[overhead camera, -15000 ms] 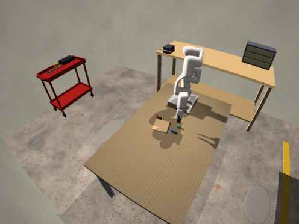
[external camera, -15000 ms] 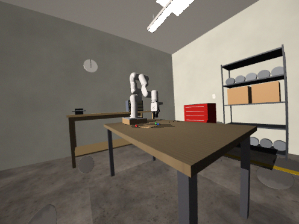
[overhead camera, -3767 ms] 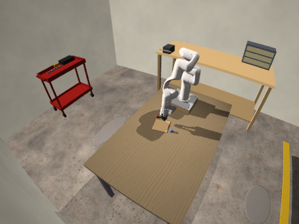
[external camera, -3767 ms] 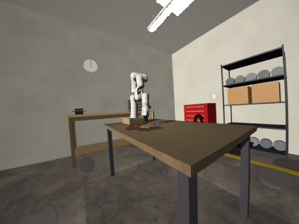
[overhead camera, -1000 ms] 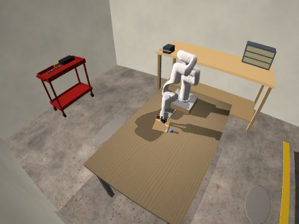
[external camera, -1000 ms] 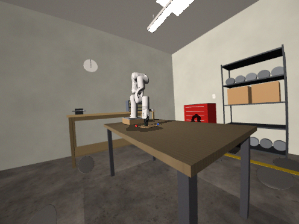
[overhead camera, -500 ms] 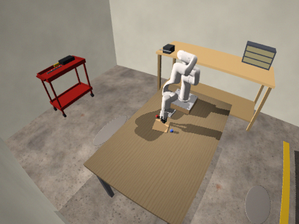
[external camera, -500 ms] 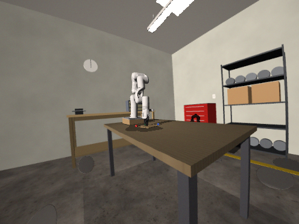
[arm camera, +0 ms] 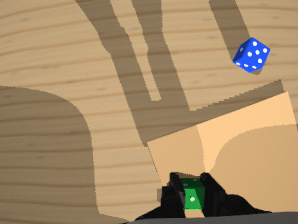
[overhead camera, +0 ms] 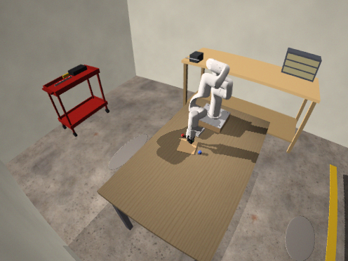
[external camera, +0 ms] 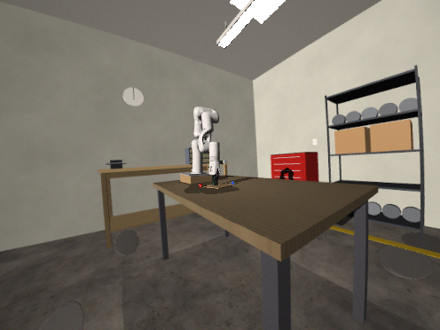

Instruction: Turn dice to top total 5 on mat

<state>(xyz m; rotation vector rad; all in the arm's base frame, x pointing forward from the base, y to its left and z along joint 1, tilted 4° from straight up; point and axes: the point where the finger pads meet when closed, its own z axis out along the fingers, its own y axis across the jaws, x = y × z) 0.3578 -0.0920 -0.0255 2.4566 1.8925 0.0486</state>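
Now: hand 1 cm above the green die. Round my hand: tan mat (5 cm ahead, 2 cm below, 1 cm to the right); then blue die (10 cm to the left, 8 cm ahead, 2 cm below); then red die (9 cm to the right, 4 cm behind, 2 cm below).
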